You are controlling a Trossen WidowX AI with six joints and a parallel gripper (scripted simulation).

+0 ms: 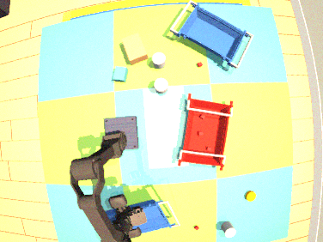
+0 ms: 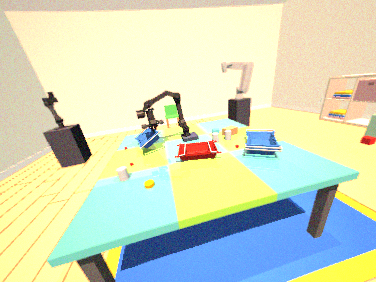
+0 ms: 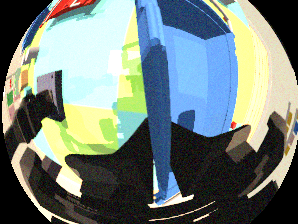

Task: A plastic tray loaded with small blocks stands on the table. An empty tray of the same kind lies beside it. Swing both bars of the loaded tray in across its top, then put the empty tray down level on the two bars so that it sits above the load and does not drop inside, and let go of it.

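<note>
Now: the blue tray 1 cm ahead of my gripper tip and 8 cm to the right of it. Round my gripper tip: teal block 4 cm ahead, 57 cm to the left, 9 cm below; then tan block 11 cm ahead, 67 cm to the left, 8 cm below; then yellow disc 56 cm ahead, 9 cm to the right, 10 cm below.
</note>
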